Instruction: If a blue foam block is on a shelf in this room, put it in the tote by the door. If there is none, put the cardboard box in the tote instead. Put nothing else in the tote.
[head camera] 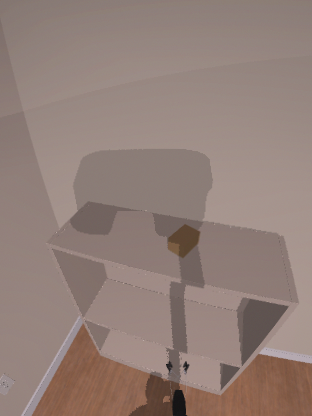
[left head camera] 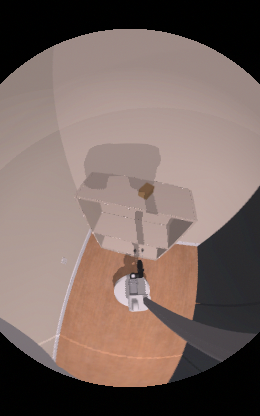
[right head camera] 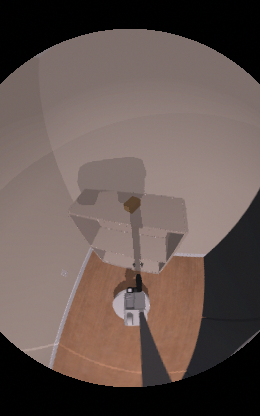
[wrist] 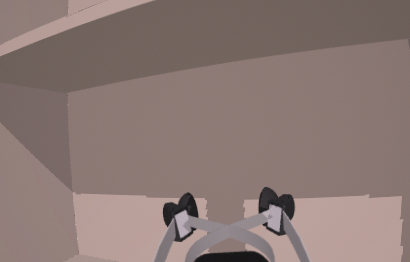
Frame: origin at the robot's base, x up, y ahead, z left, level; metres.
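Seen in the pictures: gripper, fingertip midpoint: (head camera: 177,361) (left head camera: 138,247) (right head camera: 137,262) (wrist: 228,205).
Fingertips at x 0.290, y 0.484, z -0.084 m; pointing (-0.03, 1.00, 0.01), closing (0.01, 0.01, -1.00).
Offsets run from my fingertips to a thing's top centre. "spot": to the spot under its first point. Level surfaces: height alone.
A brown cardboard box {dy +0.116, dx +0.793, dz +0.021 m} (head camera: 183,241) (left head camera: 146,191) (right head camera: 132,204) sits on top of the pale shelf unit {spot: dy +0.054, dx +0.743, dz -0.153 m} (head camera: 240,260) (left head camera: 175,200) (right head camera: 165,207), near the middle of its top board. My gripper (head camera: 177,366) (left head camera: 138,250) (right head camera: 138,264) (wrist: 228,205) is open, with nothing between its fingertips. It is low at the front of the unit, by the lower compartment. In the wrist view a shelf board {dx +0.211 m} (wrist: 200,45) runs overhead, with the back panel (wrist: 225,125) beyond the fingers. No blue foam block shows in these views. The tote does not show either.
Plain walls stand behind and to the left of the unit, with an outlet {spot: dy -0.205, dx +0.091, dz +0.815 m} (head camera: 5,383) on the left one. Wooden floor {dx -0.317 m} (head camera: 60,385) (left head camera: 100,310) (right head camera: 95,330) lies in front. A tall dark surface (left head camera: 230,270) (right head camera: 232,290) stands on the right.
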